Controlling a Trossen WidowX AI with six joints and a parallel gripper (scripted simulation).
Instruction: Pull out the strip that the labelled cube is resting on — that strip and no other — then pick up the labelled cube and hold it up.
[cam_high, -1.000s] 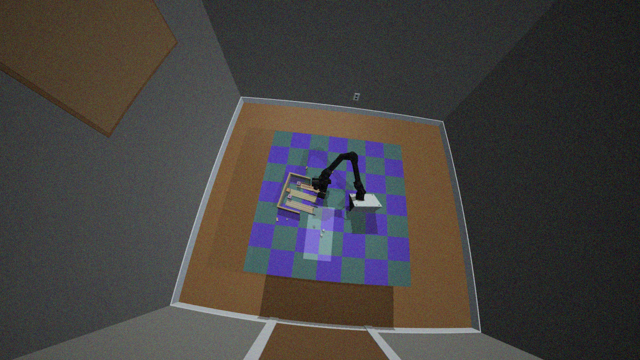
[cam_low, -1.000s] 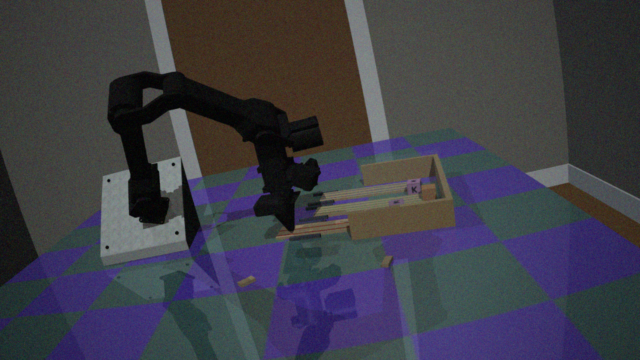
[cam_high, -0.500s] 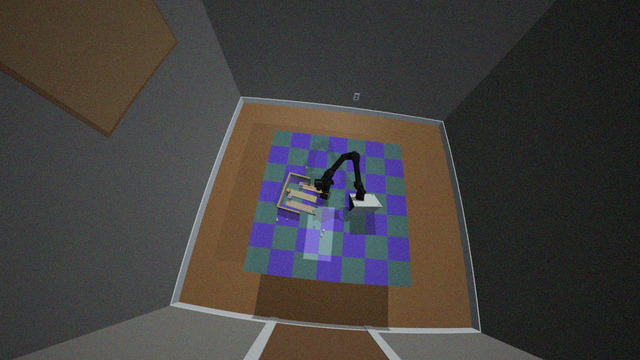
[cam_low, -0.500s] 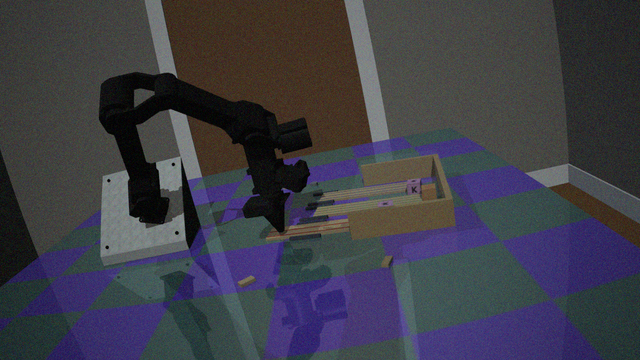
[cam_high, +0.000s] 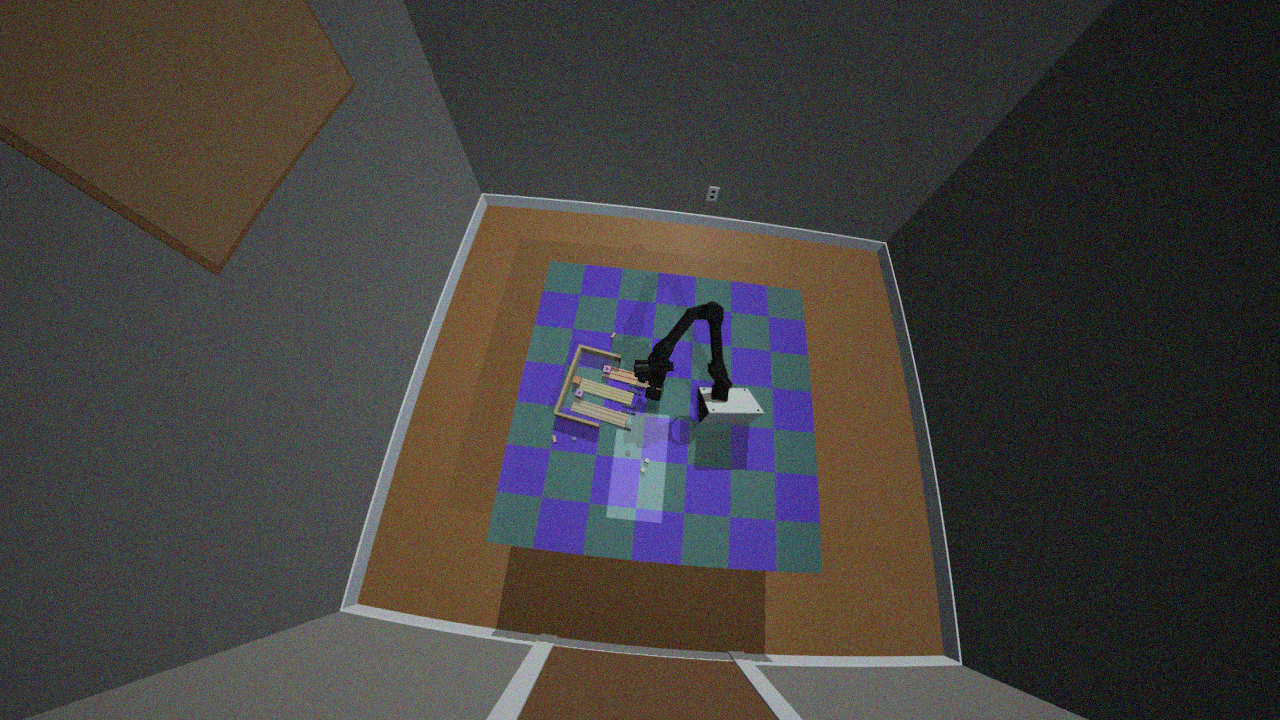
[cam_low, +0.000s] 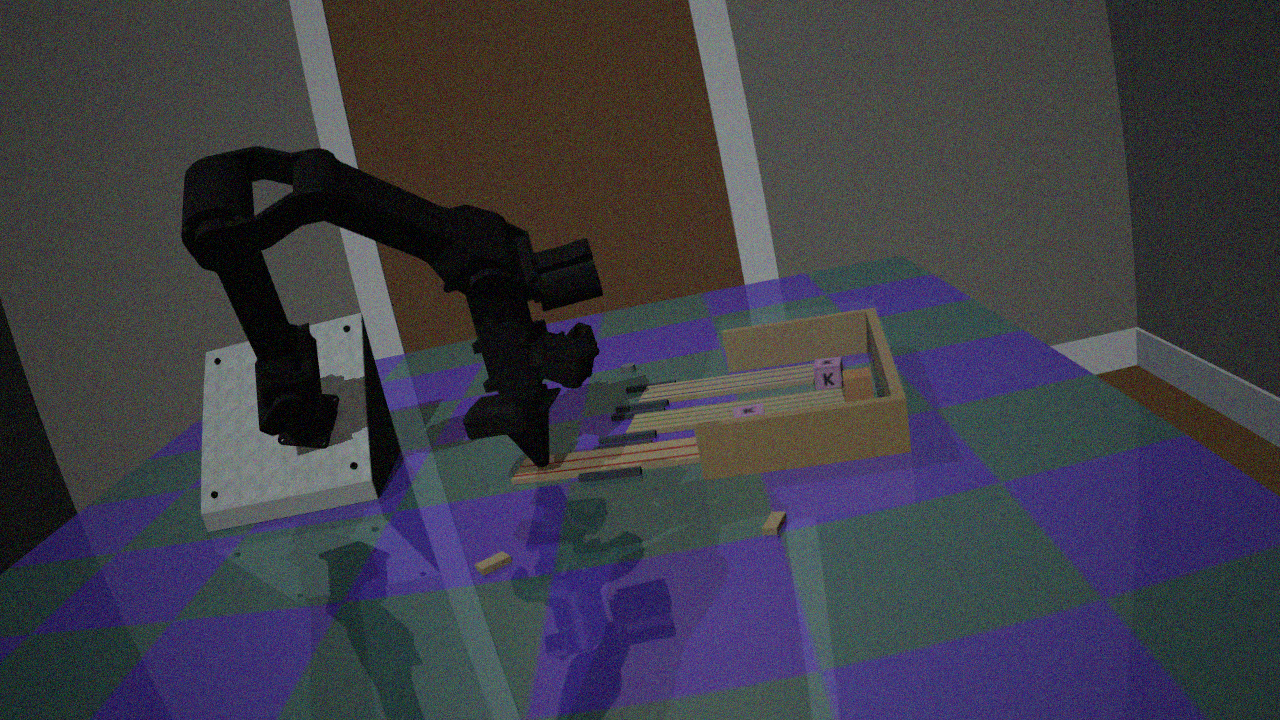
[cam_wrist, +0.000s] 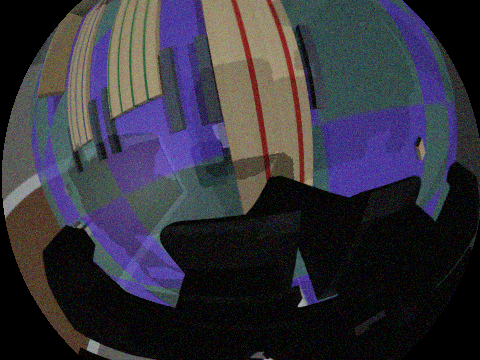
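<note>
My gripper tip is now 10 cm short of the strip and 1 cm to the left of it.
</note>
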